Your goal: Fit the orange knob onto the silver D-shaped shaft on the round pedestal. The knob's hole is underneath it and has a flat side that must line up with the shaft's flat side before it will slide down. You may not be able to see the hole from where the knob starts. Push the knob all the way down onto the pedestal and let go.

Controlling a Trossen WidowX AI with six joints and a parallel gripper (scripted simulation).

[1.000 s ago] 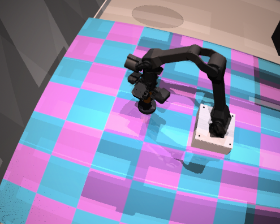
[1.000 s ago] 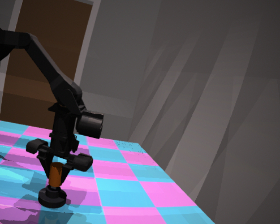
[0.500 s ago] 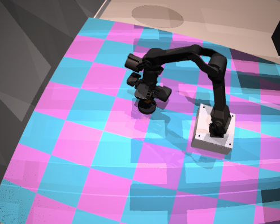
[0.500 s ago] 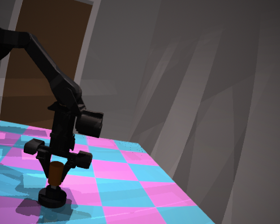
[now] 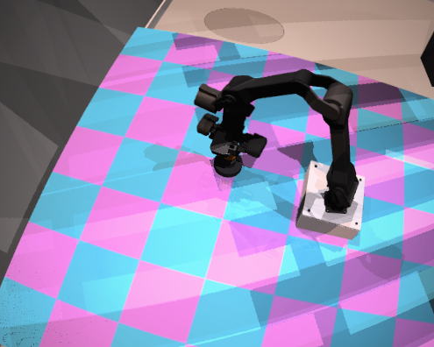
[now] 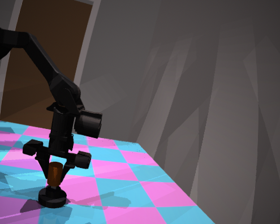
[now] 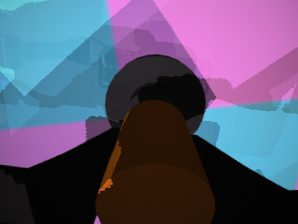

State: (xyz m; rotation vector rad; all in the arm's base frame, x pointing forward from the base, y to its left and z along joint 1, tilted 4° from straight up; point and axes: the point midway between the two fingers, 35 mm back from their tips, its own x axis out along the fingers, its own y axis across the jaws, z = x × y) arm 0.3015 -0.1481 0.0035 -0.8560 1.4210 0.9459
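My gripper tip is now 30 mm below the orange knob. Also, from my gripper tip: round pedestal (40 mm below).
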